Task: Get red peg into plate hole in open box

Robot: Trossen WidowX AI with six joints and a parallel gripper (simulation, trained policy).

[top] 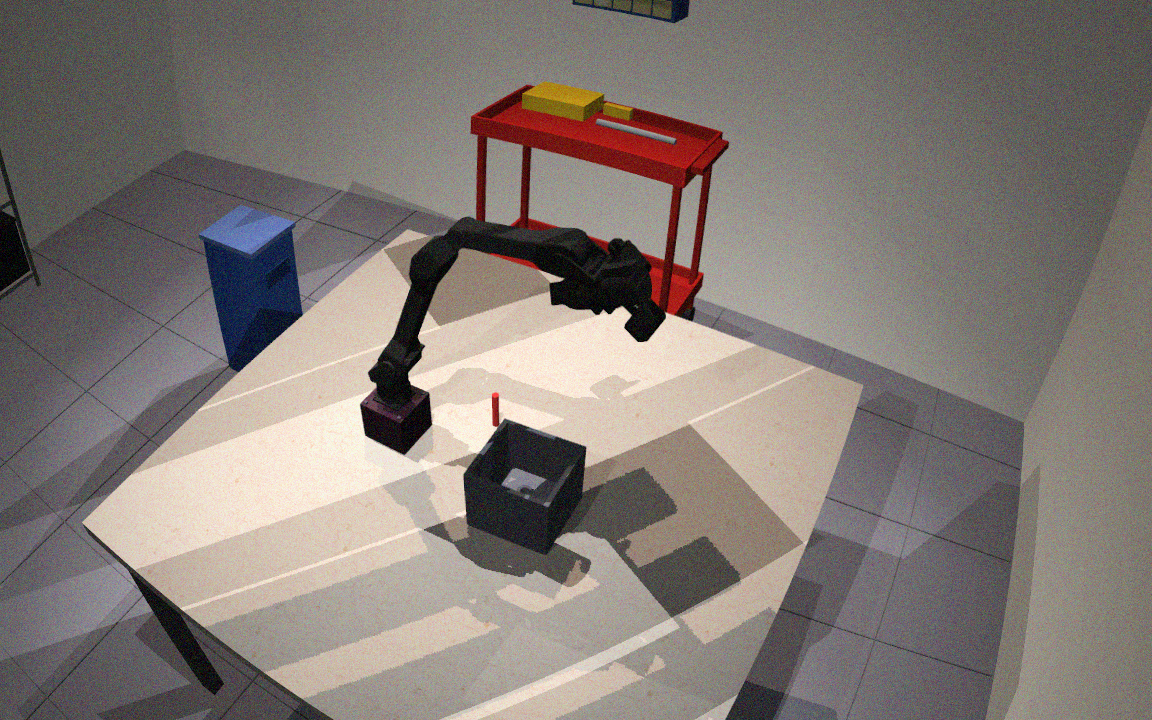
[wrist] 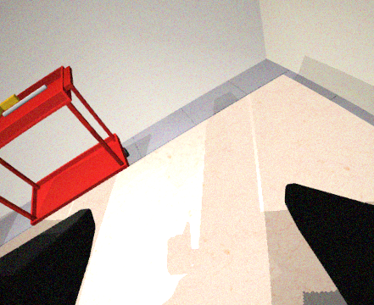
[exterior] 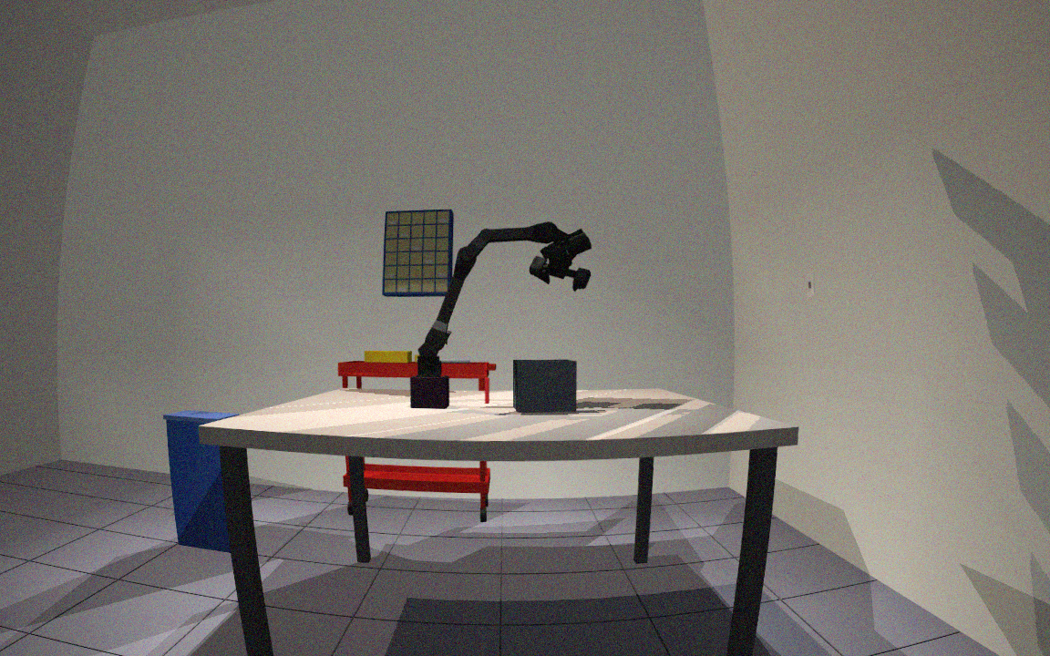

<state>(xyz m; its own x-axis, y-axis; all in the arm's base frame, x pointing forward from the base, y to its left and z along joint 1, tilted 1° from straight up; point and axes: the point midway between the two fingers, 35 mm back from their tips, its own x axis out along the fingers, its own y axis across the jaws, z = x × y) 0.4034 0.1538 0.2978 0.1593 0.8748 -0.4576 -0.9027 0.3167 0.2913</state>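
Right now the red peg is 33 cm below my gripper tip, 24 cm behind it and 7 cm to the right of it. Round my gripper tip: pale plate (32 cm below, 25 cm to the right, 8 cm behind).
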